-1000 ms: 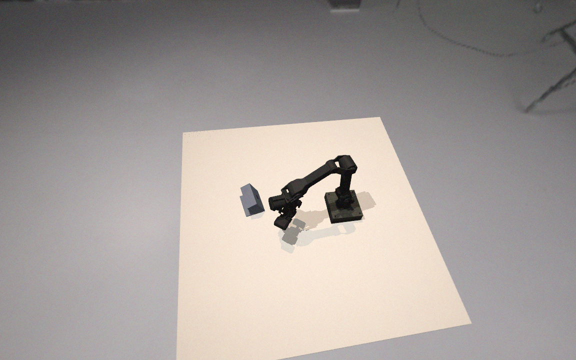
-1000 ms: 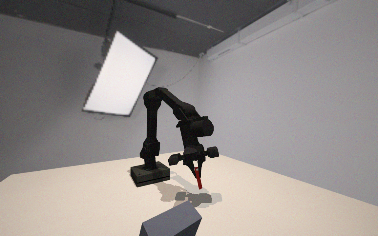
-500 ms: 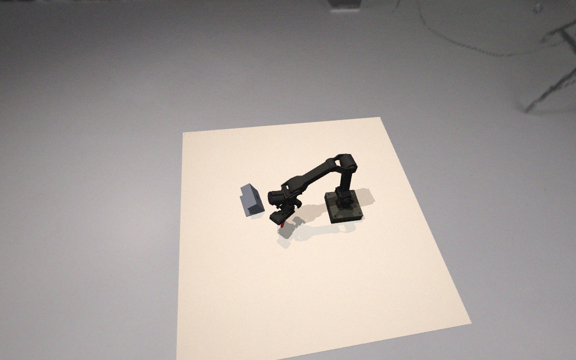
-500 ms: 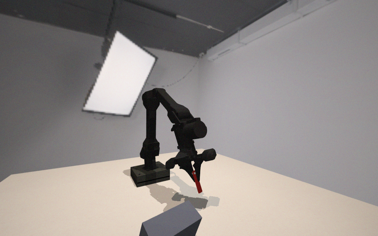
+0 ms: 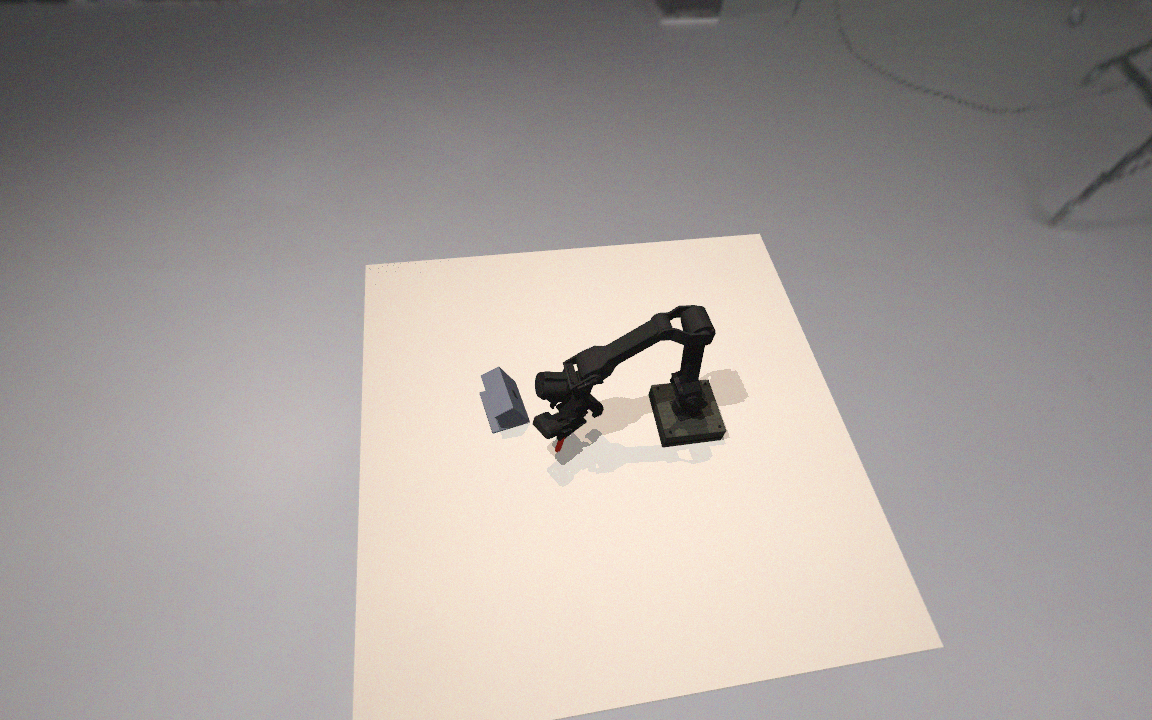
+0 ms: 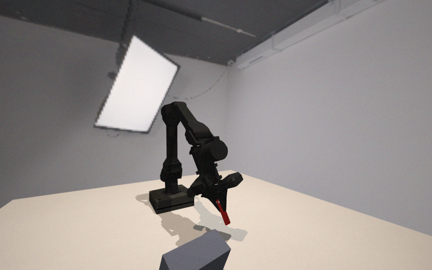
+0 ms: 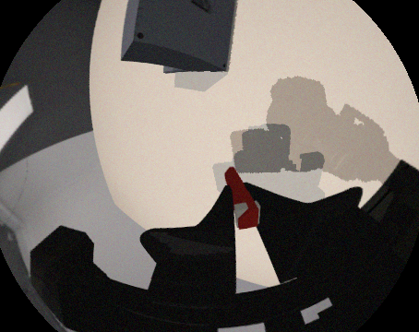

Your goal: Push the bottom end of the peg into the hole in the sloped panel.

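My gripper tip is 180 mm to the left of the grey sloped panel, 90 mm short of it and 40 mm above it. From my gripper tip the other things lie so: thin red peg: 20 mm above, 10 mm behind.
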